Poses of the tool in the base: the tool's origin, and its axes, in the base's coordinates. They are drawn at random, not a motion.
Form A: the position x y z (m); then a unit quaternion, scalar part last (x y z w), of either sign.
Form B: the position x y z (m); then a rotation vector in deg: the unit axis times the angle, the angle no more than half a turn. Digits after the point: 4 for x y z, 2 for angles.
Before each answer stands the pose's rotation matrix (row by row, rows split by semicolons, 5 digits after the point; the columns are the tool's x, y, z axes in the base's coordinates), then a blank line. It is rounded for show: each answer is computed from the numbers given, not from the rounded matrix.
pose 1, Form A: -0.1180 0.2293 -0.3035 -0.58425 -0.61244 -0.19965 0.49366
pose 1, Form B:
0.17011 0.91276 -0.37139; 0.51852 0.23758 0.82140; 0.83797 -0.33230 -0.43287

-0.1180 0.2293 -0.3035 -81.18 -85.10 -27.74
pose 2, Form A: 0.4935 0.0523 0.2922 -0.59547 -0.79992 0.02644 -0.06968
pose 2, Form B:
-0.28113 0.95633 0.07999; 0.94896 0.28944 -0.12528; -0.14296 0.04068 -0.98889

0.4935 0.0523 0.2922 102.68 137.93 -4.56
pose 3, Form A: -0.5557 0.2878 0.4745 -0.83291 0.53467 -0.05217 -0.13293
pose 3, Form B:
0.42281 -0.90453 -0.05524; -0.87679 -0.39292 -0.27722; 0.22905 0.16565 -0.95922

-0.5557 0.2878 0.4745 138.43 -88.86 8.67
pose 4, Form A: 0.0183 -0.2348 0.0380 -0.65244 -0.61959 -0.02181 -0.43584
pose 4, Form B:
0.23127 0.78948 0.56854; 0.82750 0.14769 -0.54169; -0.51162 0.59574 -0.61914

0.0183 -0.2348 0.0380 93.02 88.34 3.11
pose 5, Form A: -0.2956 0.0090 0.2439 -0.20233 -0.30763 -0.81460 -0.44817
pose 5, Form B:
-0.51641 -0.60567 0.60538; 0.85464 -0.40902 0.31983; 0.05389 0.68255 0.72885

-0.2956 0.0090 0.2439 28.69 43.62 115.50
